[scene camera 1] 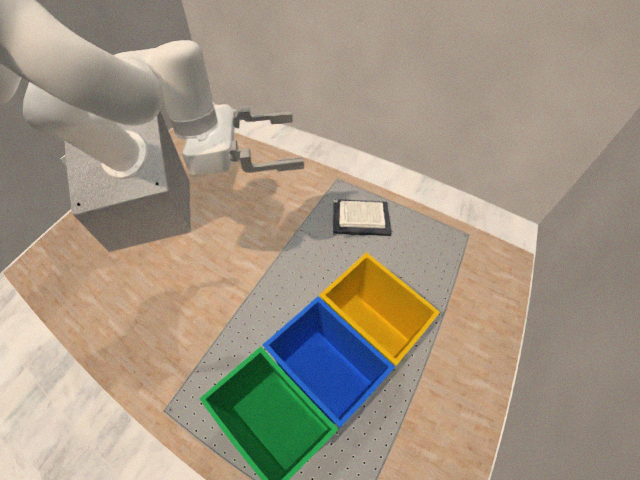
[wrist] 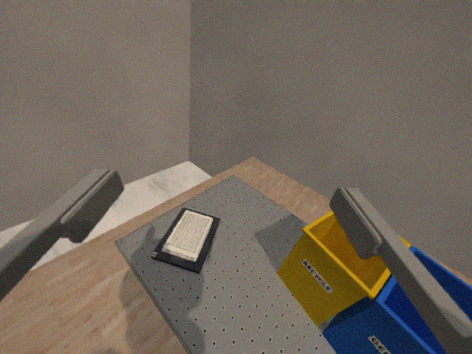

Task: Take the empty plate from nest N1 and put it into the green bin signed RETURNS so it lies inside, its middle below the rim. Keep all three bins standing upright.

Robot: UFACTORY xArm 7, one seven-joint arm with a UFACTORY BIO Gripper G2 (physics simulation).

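Pixels of known places: hand at its tool point: point(scene camera 1: 285, 138) point(wrist: 229, 210); arm's base at its link origin: point(scene camera 1: 124, 154).
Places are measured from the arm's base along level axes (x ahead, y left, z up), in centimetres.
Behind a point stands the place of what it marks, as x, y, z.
The cream plate point(scene camera 1: 362, 213) @[53.5, 33.0, -20.5] point(wrist: 190, 235) @[52.7, 32.3, -20.7] lies flat in the black nest point(scene camera 1: 361, 231) @[56.0, 28.4, -21.9] point(wrist: 183, 264) @[47.8, 27.6, -21.9] near one end of the perforated grey board. The green bin point(scene camera 1: 279, 423) @[66.8, -22.4, -22.9] stands upright at the other end of the board in the scene view; its floor shows and no plate lies in it. Its sign does not show, and the green bin does not show in the wrist view. My gripper point(scene camera 1: 297, 141) @[43.4, 14.7, 11.7] point(wrist: 227, 212) @[43.4, 14.7, 11.7] is open, with nothing between its fingers. It hangs high above the table, between the robot's base and the nest, apart from the plate.
The blue bin point(scene camera 1: 330, 361) @[68.1, -5.6, -22.9] point(wrist: 370, 320) @[61.4, -2.3, -9.5] stands upright between the green bin and the yellow bin point(scene camera 1: 385, 304) @[71.9, 10.1, -16.2] point(wrist: 320, 280) @[62.8, 5.1, -12.0], which is signed RECYCLE and is nearest the nest. The bins stand close together in a row on the grey board point(scene camera 1: 289, 289) @[50.0, 3.5, -23.1] point(wrist: 240, 300) @[53.2, 13.9, -23.1]. Walls rise behind the table.
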